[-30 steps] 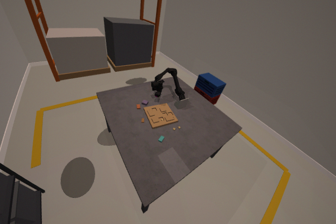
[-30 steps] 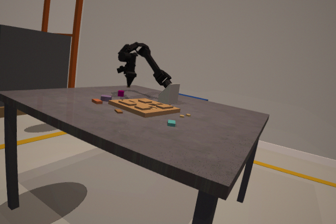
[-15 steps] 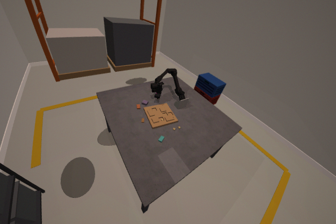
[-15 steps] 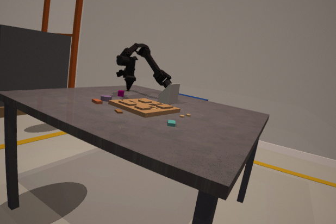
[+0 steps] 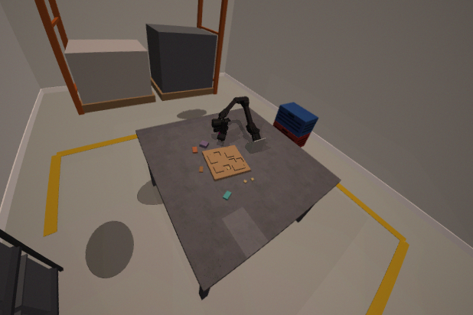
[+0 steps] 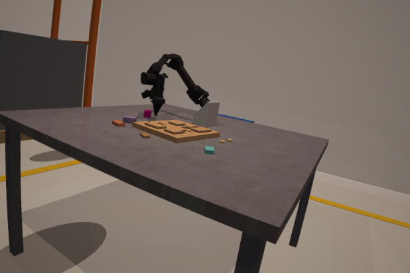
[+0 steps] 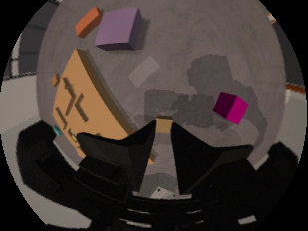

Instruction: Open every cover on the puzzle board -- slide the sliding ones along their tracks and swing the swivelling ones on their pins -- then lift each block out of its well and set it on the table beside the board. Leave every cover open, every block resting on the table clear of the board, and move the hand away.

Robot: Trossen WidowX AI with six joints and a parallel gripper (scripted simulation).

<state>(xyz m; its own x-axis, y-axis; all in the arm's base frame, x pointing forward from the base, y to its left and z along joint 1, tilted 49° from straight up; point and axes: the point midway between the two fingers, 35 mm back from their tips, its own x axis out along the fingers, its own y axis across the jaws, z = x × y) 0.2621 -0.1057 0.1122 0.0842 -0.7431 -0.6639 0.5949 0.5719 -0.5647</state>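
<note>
Right now the tan puzzle board is 70 mm ahead of my gripper tip, 230 mm to the left of it and 20 mm below it. Also, from my gripper tip: purple block 160 mm ahead, 20 mm to the right, 20 mm below; then magenta block 50 mm behind, 110 mm to the right, 20 mm below; then orange block 250 mm ahead, 20 mm to the left, 30 mm below.
</note>
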